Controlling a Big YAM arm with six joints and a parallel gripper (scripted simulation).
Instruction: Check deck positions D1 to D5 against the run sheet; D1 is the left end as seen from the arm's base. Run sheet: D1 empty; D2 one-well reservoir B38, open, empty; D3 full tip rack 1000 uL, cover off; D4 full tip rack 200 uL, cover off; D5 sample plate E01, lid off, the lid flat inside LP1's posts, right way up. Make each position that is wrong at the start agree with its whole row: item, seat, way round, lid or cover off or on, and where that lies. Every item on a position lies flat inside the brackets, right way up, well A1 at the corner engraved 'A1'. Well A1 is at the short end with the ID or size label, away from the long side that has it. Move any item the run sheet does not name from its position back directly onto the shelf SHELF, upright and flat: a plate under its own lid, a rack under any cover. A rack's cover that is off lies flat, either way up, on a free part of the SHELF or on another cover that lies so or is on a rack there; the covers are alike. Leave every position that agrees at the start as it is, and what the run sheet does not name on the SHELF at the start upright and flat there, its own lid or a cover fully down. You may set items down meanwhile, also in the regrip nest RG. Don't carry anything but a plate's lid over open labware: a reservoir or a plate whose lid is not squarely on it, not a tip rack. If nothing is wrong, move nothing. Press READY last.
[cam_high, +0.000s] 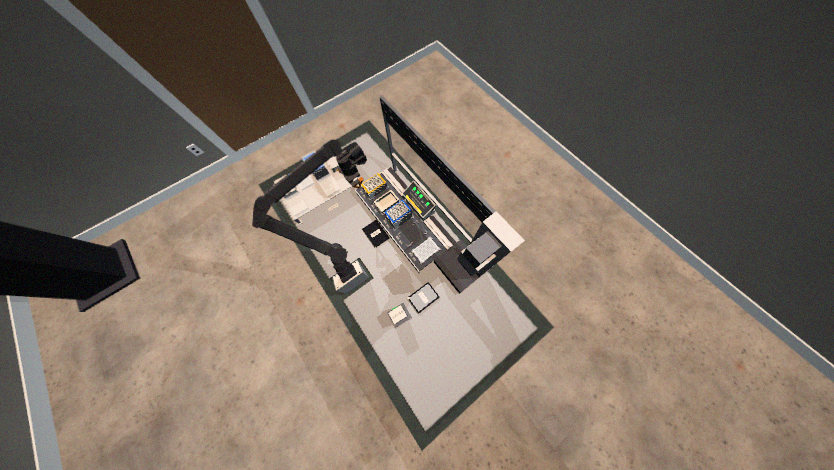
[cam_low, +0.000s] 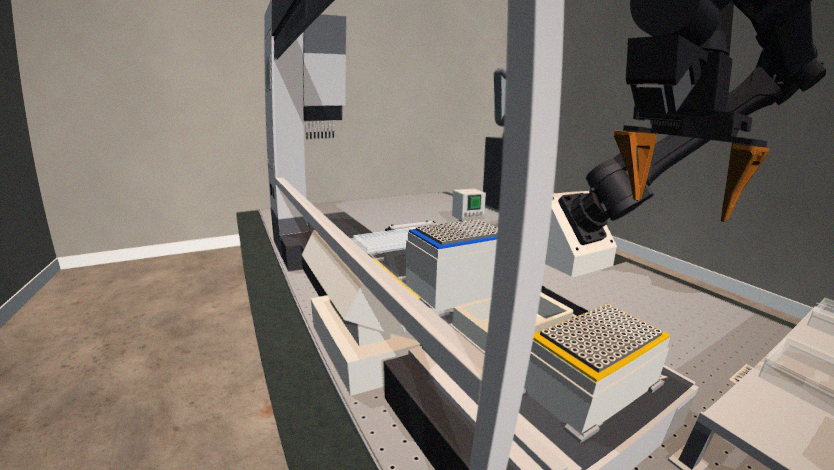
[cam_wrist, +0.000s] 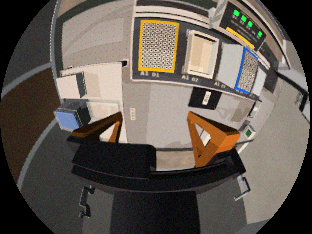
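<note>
Now: hand 9 cm short of the yellow-rimmed tip rack, 1 cm to the left of it and 14 cm above it. Round my hand: white frame post 29 cm ahead, 6 cm to the left; then blue-rimmed tip rack 9 cm ahead, 25 cm to the right, 11 cm below; then black nest 6 cm behind, 22 cm to the right, 23 cm below.
</note>
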